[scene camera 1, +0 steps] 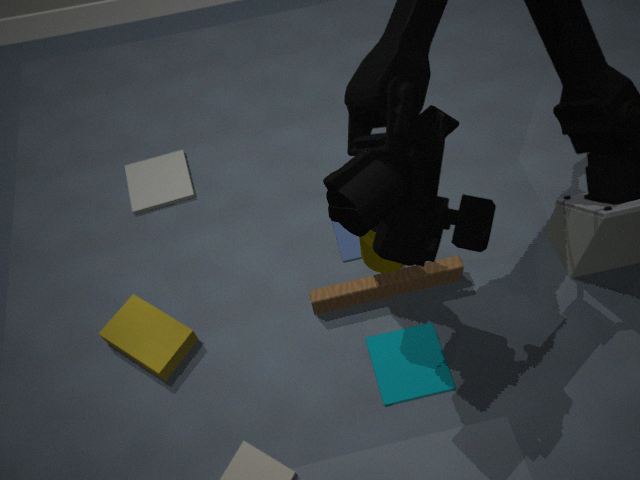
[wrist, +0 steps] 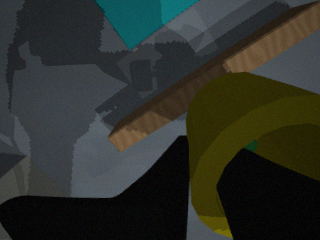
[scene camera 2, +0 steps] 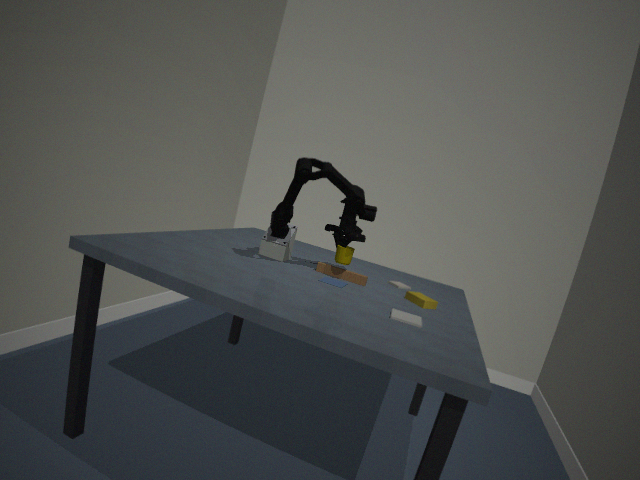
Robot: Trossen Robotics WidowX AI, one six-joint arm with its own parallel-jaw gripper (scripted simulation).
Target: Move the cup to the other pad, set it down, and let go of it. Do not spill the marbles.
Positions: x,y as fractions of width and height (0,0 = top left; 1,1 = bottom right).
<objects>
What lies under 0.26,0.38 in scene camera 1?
A white tile.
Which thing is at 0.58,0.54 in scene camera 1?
A yellow cup.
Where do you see a yellow block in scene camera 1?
0.25,0.71
</objects>
